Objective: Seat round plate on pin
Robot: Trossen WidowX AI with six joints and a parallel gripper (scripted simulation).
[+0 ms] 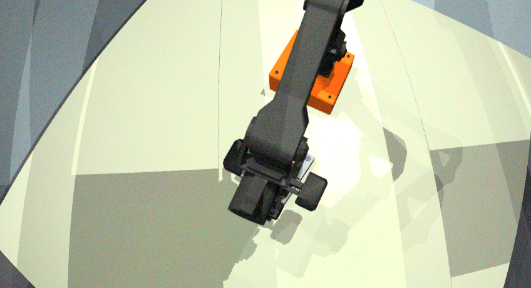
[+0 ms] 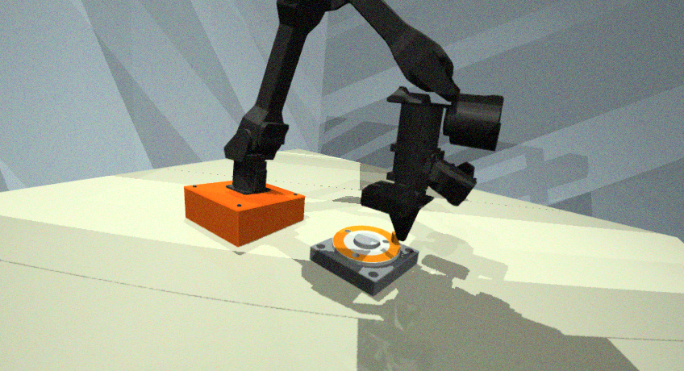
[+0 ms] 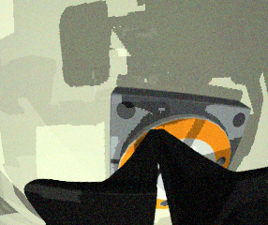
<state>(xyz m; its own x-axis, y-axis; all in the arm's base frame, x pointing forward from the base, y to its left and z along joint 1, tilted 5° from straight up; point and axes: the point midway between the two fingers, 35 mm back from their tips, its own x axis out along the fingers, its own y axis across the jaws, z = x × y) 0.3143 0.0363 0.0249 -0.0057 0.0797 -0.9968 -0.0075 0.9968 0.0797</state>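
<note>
Now: gripper tip 5 cm past the square grey base, 2 cm to the left of it and 2 cm above it.
</note>
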